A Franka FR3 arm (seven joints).
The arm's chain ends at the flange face. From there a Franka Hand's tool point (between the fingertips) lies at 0.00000 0.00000 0.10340 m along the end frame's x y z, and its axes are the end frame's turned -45 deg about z.
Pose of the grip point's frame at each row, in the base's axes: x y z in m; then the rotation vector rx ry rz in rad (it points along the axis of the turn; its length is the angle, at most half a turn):
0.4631 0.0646 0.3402 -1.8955 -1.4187 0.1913
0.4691 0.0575 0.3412 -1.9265 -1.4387 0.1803
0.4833 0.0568 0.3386 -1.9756 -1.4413 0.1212
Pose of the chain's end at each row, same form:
0.5174 0.0159 0.4135 -2.3582 -0.6017 0.5583
0.5210 0.0104 0.4172 -2.3925 -0.6077 0.5332
0.5295 0.0088 0.4177 -2.4284 -0.5881 0.4601

